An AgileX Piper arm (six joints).
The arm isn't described. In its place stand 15 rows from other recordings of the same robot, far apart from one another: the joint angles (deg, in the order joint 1, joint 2, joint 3, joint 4, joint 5, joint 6), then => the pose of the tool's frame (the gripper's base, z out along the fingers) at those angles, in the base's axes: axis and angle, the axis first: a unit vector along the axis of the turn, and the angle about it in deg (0 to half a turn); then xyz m.
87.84 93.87 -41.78 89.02 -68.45 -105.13 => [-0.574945 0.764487 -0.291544 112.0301 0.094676 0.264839 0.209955]
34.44 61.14 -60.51 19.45 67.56 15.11 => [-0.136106 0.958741 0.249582 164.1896 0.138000 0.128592 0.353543]
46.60 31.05 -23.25 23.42 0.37 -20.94 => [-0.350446 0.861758 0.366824 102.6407 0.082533 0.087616 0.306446]
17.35 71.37 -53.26 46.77 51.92 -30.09 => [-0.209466 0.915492 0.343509 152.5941 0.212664 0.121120 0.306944]
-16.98 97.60 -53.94 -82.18 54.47 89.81 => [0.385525 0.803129 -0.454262 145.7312 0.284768 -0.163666 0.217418]
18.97 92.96 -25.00 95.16 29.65 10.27 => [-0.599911 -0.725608 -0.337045 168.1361 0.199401 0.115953 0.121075]
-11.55 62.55 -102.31 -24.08 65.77 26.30 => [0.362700 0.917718 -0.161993 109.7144 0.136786 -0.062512 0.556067]
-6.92 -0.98 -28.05 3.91 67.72 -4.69 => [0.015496 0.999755 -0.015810 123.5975 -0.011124 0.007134 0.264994]
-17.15 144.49 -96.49 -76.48 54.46 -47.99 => [0.614600 -0.683053 0.394594 144.9610 0.435092 -0.209613 0.051915]
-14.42 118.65 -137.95 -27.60 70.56 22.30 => [0.316888 0.920182 -0.229887 135.6742 0.423674 -0.149988 0.418671]
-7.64 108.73 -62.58 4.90 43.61 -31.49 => [-0.177545 0.984016 0.013822 173.8847 0.336682 -0.039753 0.139138]
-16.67 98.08 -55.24 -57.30 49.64 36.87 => [0.125631 0.922800 -0.364221 170.3377 0.283090 -0.145681 0.194957]
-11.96 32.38 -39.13 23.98 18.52 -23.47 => [0.040045 0.998576 -0.035257 95.3053 0.113048 -0.011938 0.371128]
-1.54 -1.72 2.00 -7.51 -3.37 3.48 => [-0.026003 0.998313 -0.051915 82.0771 0.054757 -0.000773 0.208405]
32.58 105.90 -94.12 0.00 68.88 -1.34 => [-0.291537 0.955961 0.033844 166.1957 0.327475 0.209268 0.288064]
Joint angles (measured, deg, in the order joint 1, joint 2, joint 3, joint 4, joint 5, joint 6), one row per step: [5.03 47.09 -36.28 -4.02 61.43 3.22]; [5.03 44.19 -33.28 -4.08 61.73 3.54]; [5.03 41.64 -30.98 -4.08 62.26 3.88]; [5.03 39.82 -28.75 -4.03 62.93 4.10]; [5.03 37.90 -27.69 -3.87 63.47 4.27]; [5.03 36.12 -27.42 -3.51 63.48 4.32]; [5.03 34.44 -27.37 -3.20 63.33 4.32]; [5.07 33.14 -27.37 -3.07 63.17 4.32]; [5.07 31.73 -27.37 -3.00 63.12 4.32]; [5.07 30.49 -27.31 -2.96 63.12 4.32]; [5.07 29.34 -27.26 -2.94 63.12 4.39]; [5.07 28.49 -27.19 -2.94 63.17 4.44]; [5.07 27.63 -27.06 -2.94 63.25 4.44]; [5.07 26.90 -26.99 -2.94 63.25 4.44]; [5.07 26.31 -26.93 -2.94 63.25 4.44]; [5.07 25.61 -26.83 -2.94 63.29 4.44]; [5.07 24.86 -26.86 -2.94 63.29 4.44]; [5.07 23.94 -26.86 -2.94 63.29 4.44]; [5.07 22.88 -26.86 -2.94 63.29 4.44]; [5.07 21.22 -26.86 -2.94 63.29 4.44]
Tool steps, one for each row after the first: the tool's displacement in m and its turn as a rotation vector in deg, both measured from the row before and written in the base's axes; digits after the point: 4 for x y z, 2 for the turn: [-0.0121 -0.0012 -0.0093 0.03 0.38 -0.31]; [-0.0102 -0.0009 -0.0071 0.10 0.27 -0.35]; [-0.0084 -0.0007 -0.0084 0.03 1.07 -0.26]; [-0.0064 -0.0004 -0.0026 0.25 -0.31 -0.21]; [-0.0041 0.0001 0.0012 0.51 -1.46 -0.07]; [-0.0034 0.0001 0.0022 0.46 -1.75 -0.01]; [-0.0026 0.0000 0.0018 0.26 -1.44 0.05]; [-0.0030 -0.0002 0.0019 0.20 -1.45 0.00]; [-0.0028 -0.0002 0.0012 0.14 -1.17 0.00]; [-0.0026 -0.0002 0.0011 0.15 -1.09 -0.06]; [-0.0020 -0.0002 0.0006 0.09 -0.73 -0.05]; [-0.0021 -0.0002 0.0002 0.06 -0.65 0.00]; [-0.0017 -0.0001 0.0004 0.06 -0.66 0.00]; [-0.0014 -0.0001 0.0003 0.05 -0.53 0.00]; [-0.0017 -0.0002 0.0002 0.05 -0.56 0.00]; [-0.0017 -0.0001 0.0009 0.07 -0.78 0.00]; [-0.0021 -0.0002 0.0009 0.08 -0.92 0.00]; [-0.0024 -0.0002 0.0010 0.09 -1.06 0.00]; [-0.0038 -0.0003 0.0015 0.15 -1.65 0.00]
